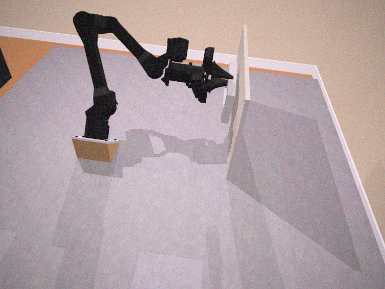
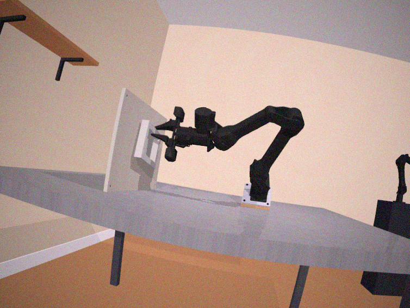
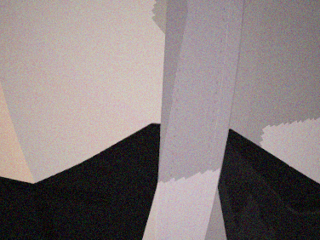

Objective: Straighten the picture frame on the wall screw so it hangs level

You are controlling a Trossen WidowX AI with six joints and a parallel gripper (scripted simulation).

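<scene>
Now: the pale picture frame 1 cm to the left of my gripper tip and 5 cm below it. From my gripper tip the other things lie so: cream wall board (2 cm ahead, 1 cm to the left, 6 cm below).
</scene>
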